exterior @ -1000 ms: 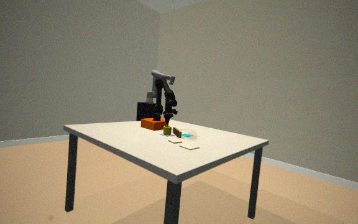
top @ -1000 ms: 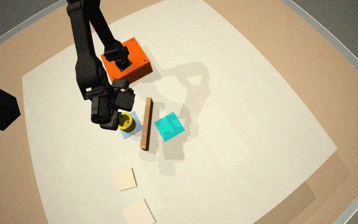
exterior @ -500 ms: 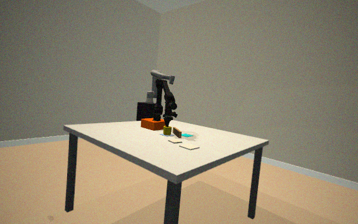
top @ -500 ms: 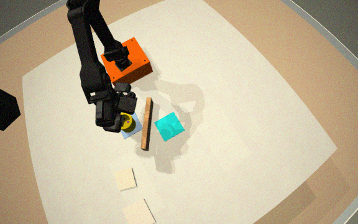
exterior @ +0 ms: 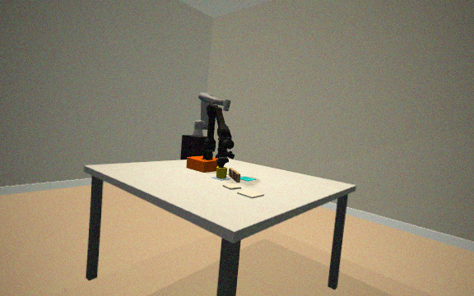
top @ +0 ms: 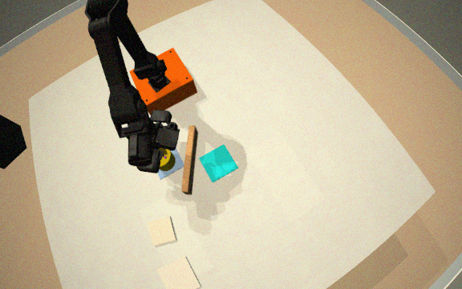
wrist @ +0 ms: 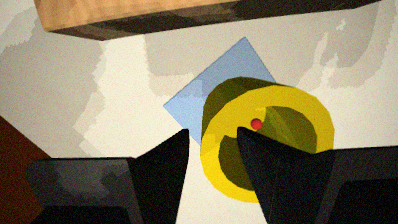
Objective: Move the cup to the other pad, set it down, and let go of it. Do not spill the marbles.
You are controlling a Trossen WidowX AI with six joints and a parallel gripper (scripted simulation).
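Now: gripper tip 30 mm to the left of the red marble, 30 mm above it and 20 mm short of it. Round my gripper tip: wooden bar (80 mm ahead, 50 mm to the left, 30 mm below); then pale blue pad (50 mm below, 20 mm to the right, 20 mm ahead); then yellow cup (20 mm to the right, 10 mm below, 10 mm ahead).
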